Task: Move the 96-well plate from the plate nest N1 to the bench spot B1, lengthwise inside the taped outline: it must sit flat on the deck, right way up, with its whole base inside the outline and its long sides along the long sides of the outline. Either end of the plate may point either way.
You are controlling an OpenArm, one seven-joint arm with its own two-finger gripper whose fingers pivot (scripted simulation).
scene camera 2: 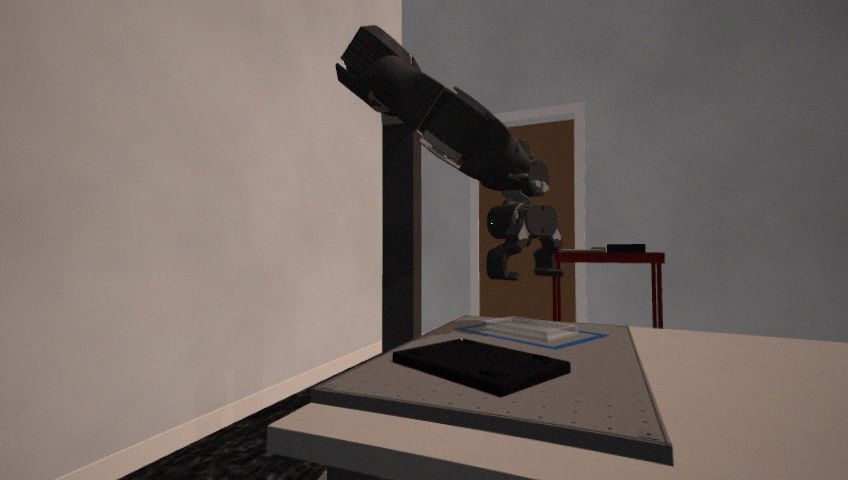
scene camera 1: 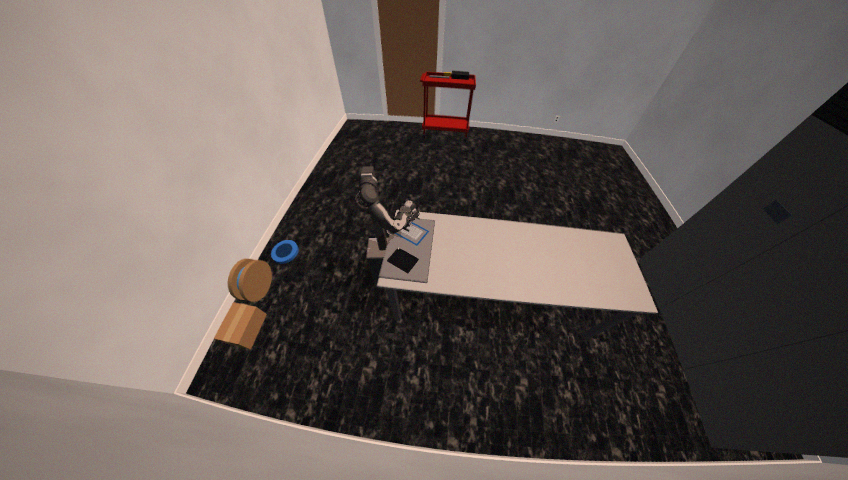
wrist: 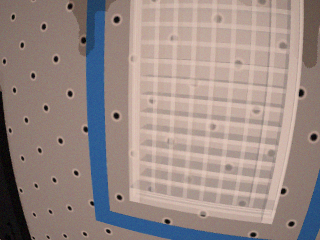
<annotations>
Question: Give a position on a black plate nest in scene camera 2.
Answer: At 460,362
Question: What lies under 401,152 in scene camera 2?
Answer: A dark arm column.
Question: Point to a clear 96-well plate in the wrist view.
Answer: At 153,159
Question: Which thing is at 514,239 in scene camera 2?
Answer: The gripper.
</annotations>
